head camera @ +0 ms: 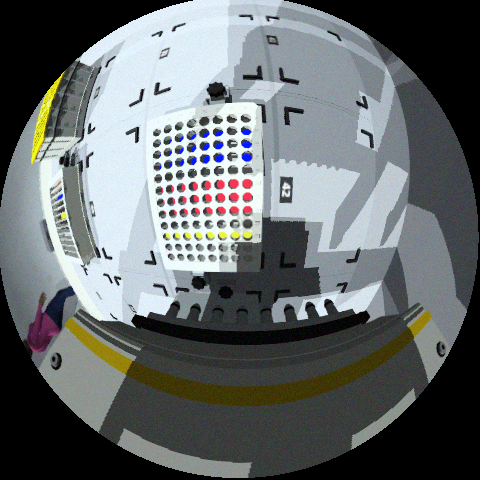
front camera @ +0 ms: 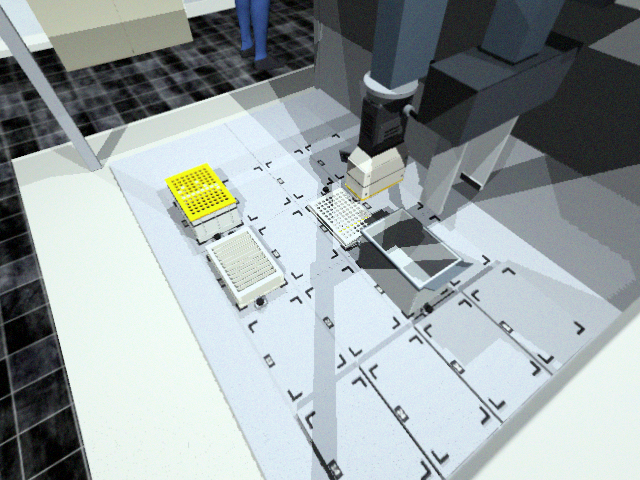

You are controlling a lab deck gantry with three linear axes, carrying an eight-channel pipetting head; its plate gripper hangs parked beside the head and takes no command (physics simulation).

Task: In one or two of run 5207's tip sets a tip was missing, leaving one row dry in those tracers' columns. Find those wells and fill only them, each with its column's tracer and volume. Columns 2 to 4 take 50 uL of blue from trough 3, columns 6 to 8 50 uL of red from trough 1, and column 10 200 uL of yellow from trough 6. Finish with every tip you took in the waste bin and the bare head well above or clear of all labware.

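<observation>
The pipetting head (front camera: 375, 178) hangs above the deck beside the well plate (front camera: 330, 227) (head camera: 256, 165); its nozzles (head camera: 242, 315) are bare. In the head view, blue shows in columns 2 to 4, except in the second row from the right, whose three blue-column wells (head camera: 232, 144) look dry. Red in columns 6 to 8 and yellow in column 10 show in every row. The yellow tip rack (front camera: 201, 191) (head camera: 47, 117) stands far left, by the trough block (front camera: 245, 266) (head camera: 80, 215). The waste bin (front camera: 418, 299) is right of the plate. The parked plate gripper (front camera: 458, 196) has its paddles apart, empty.
Several dark clamp knobs (front camera: 260, 301) (head camera: 216, 90) stick up beside the labware. The bin's raised rim stands close to the plate and higher than it. A glass panel post (front camera: 51, 87) stands at the deck's left edge. A person (front camera: 253, 31) (head camera: 47, 325) stands beyond the deck.
</observation>
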